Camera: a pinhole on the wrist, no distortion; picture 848 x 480 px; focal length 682.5 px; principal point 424.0 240.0 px. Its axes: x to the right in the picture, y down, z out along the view. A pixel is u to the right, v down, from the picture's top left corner.
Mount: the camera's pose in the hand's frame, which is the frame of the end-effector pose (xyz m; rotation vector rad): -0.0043 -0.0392 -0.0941 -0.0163 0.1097 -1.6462
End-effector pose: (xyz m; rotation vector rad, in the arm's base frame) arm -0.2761 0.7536 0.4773 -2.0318 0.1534 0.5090
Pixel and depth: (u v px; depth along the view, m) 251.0 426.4 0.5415
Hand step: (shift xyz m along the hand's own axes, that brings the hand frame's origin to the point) 0.1952 0.0530 0.4404
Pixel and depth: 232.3 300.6 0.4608
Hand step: 0.0820 0.0581 0.3683
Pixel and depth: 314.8 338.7 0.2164
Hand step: 0.0462 -0.0204 0.1206
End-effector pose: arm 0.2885 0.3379 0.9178 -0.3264 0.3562 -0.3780
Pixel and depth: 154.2 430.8 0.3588
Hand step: 0.1342 0.0724 0.2627
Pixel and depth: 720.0 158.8 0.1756
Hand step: -0.0176 -0.1243 0.0781
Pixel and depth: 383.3 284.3 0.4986
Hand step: 0.0686 -0.0428 0.4011
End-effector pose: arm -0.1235 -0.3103 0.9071 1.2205 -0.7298 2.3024
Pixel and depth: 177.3 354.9 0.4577
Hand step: 0.1206 0.0915 0.3643
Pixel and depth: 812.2 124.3 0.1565
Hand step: -0.0257 -0.1355 0.0588
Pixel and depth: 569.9 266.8 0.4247
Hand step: 0.0378 -0.1570 0.3221
